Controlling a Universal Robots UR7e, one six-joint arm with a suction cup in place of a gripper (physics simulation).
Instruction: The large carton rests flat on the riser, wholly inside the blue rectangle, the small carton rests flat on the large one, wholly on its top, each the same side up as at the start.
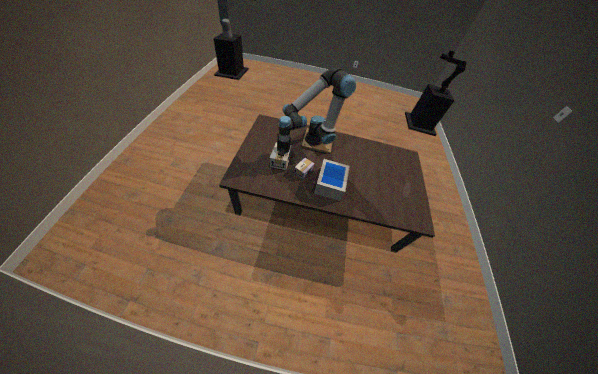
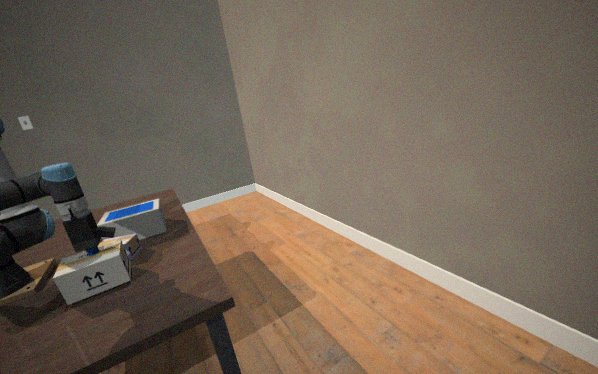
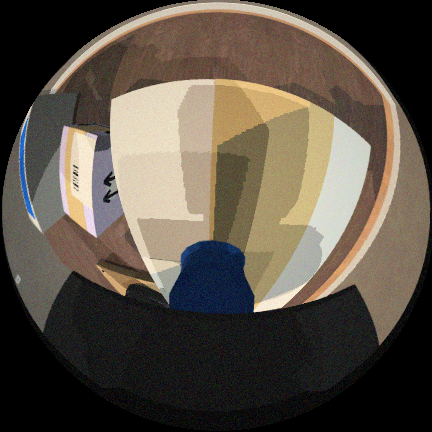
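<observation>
The large carton (image 1: 279, 161) (image 2: 90, 277) (image 3: 160, 160) stands flat on the dark table (image 1: 383, 181) (image 2: 170, 273), arrows pointing up on its side. My suction cup (image 1: 282, 153) (image 2: 91, 251) (image 3: 212, 257) is pressed down on its top and grips it. The small carton (image 1: 304, 166) (image 2: 130, 244) (image 3: 80, 177) lies on the table just beside it, toward the riser. The grey riser (image 1: 327, 188) (image 2: 142, 225) (image 3: 48, 120) with the blue rectangle (image 1: 333, 174) (image 2: 130, 210) (image 3: 24, 169) on top stands beyond the small carton, with nothing on it.
The arm's base sits on a wooden plate (image 1: 317, 145) behind the cartons. Two black pedestals (image 1: 229, 54) (image 1: 429, 106) stand on the floor at the room's far corners. The table's front edge is close to the riser.
</observation>
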